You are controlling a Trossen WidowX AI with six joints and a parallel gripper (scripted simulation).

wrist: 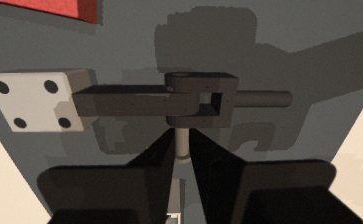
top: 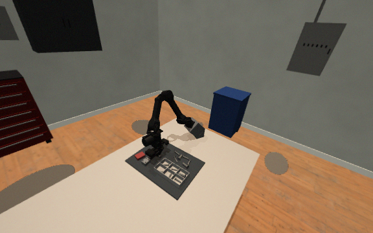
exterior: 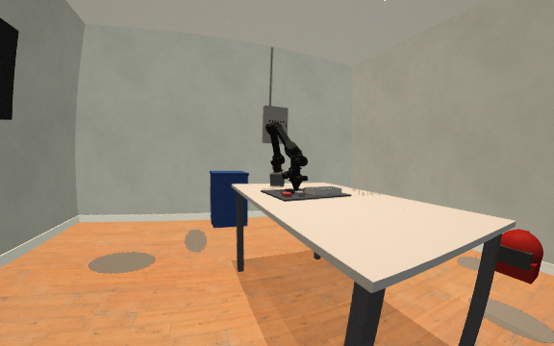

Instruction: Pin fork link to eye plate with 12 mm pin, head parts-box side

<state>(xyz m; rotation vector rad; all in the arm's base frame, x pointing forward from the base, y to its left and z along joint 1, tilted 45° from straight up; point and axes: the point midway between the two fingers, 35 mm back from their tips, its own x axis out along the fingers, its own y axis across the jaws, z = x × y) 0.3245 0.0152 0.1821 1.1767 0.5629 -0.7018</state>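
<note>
Right now the eye plate is 10 mm ahead of my hand, 30 mm to the right of it and 30 mm below it. From my hand the other things lie so: fork link 20 mm behind, 30 mm to the right, 30 mm below; dark mat 70 mm to the left, 50 mm below; grey block 90 mm ahead, 30 mm to the right, 30 mm below.
</note>
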